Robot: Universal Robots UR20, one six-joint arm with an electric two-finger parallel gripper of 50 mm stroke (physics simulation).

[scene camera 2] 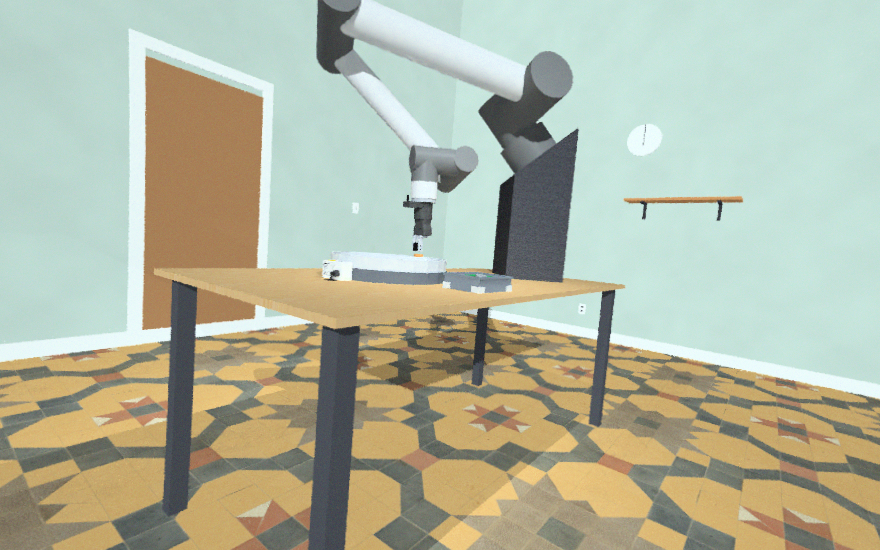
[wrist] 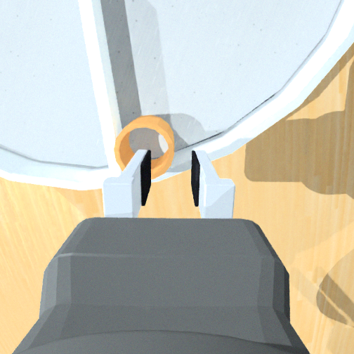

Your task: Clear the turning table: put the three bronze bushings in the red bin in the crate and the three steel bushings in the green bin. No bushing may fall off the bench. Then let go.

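Places are measured from the arm's base along level axes (x right, y ahead, z up), in centimetres.
Pixels of known places: gripper, between the fingertips: (scene camera 2: 417,251); arm's base, origin of its link: (scene camera 2: 535,159).
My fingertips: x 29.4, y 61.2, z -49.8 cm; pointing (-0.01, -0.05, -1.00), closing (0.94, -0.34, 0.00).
For each thing: its top centre in the pictures, then the offset to it from my fingertips. "pt": a spot on its surface instead. Level surfaces: height alone.
- bronze bushing, centre of its top: (scene camera 2: 418,254) dy +1.2, dx -1.4, dz -1.1 cm
- grey crate, centre of its top: (scene camera 2: 478,274) dy +21.4, dx -36.1, dz -5.2 cm
- wooden bench, height of its surface: dz -10.2 cm
- white box with a black knob, a spot on its surface: (scene camera 2: 334,273) pt dy +46.9, dx +2.4, dz -8.1 cm
One bronze bushing (wrist: 150,121) (scene camera 2: 418,255) stands upright on the turning table (wrist: 225,60) (scene camera 2: 389,262), beside the white divider and close to the rim. My gripper (wrist: 170,167) (scene camera 2: 417,249) is open and empty, above the bushing. In the wrist view its left finger overlaps the bushing's lower right part, and the gap between the fingers lies to the right of the bushing's middle. The grey crate (scene camera 2: 460,281) stands on the bench beside the turning table. A bit of green shows inside it; its red bin and the bushings in it cannot be made out in these views.
The wooden bench (scene camera 2: 259,285) carries the turning table and crate. A white box with a black knob (scene camera 2: 334,273) sits at the turning table's left side. The white divider (wrist: 95,65) rises from the turning table. A dark pedestal (scene camera 2: 535,227) stands behind the crate.
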